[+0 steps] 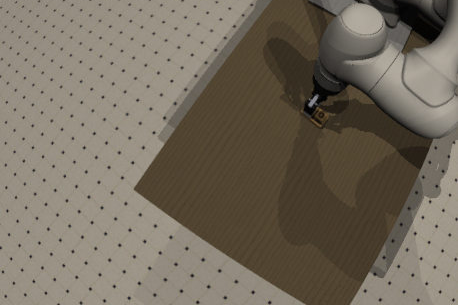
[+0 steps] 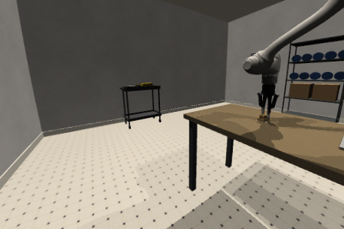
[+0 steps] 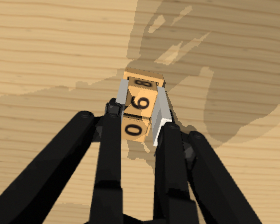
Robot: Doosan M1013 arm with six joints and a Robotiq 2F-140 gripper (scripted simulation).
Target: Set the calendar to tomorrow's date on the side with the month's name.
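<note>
My hand is 2 cm to the right of the wooden calendar tray and 4 cm above it.
</note>
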